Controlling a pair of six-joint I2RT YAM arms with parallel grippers.
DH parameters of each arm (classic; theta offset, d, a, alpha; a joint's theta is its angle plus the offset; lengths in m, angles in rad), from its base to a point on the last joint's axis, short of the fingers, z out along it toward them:
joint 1: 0 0.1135 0.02 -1.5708
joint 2: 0 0 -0.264 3.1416
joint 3: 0.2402 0 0.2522 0
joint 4: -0.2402 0 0.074 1.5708
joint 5: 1.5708 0 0 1.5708
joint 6: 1.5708 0.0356 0 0
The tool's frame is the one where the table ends.
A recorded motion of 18 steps. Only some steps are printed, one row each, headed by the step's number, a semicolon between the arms.
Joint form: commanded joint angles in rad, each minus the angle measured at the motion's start. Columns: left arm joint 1, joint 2, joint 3, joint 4, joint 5, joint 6; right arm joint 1, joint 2, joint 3, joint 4, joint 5, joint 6.
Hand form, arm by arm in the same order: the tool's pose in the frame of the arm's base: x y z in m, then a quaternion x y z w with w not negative. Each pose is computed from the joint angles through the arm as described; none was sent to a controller.
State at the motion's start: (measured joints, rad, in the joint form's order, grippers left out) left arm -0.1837 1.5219 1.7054 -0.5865 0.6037 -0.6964; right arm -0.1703 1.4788 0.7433 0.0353 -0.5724 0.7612
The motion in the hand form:
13: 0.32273 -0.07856 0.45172 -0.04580 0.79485 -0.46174 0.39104; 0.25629 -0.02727 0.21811 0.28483 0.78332 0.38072 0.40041
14: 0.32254 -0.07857 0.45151 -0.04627 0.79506 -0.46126 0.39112; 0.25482 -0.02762 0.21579 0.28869 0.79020 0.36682 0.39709
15: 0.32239 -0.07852 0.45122 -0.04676 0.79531 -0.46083 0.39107; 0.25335 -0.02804 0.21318 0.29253 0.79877 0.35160 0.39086
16: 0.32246 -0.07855 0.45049 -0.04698 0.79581 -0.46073 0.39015; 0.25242 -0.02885 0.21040 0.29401 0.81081 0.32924 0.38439
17: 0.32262 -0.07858 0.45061 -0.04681 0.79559 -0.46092 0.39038; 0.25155 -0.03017 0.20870 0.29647 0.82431 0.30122 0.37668
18: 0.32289 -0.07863 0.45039 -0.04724 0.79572 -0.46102 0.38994; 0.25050 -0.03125 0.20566 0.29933 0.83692 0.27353 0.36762
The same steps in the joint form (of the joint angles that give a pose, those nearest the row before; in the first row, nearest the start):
13: 0.0060 -0.0037 0.0162 0.0512 0.0027 -0.0353; -0.0063 -0.2525 -0.1498 0.1273 0.0361 0.0937
14: 0.0058 -0.0046 0.0146 0.0512 0.0011 -0.0353; -0.0061 -0.2552 -0.1497 0.0970 0.0577 0.0735
15: 0.0057 -0.0055 0.0129 0.0511 0.0000 -0.0353; -0.0061 -0.2561 -0.1470 0.0585 0.0791 0.0503
16: 0.0057 -0.0059 0.0104 0.0512 0.0004 -0.0351; -0.0061 -0.2530 -0.1390 0.0098 0.1096 0.0125
17: 0.0057 -0.0053 0.0110 0.0519 0.0007 -0.0353; -0.0067 -0.2498 -0.1241 -0.0519 0.1502 -0.0297
18: 0.0057 -0.0045 0.0111 0.0520 0.0007 -0.0361; -0.0061 -0.2439 -0.1144 -0.1039 0.1925 -0.0664

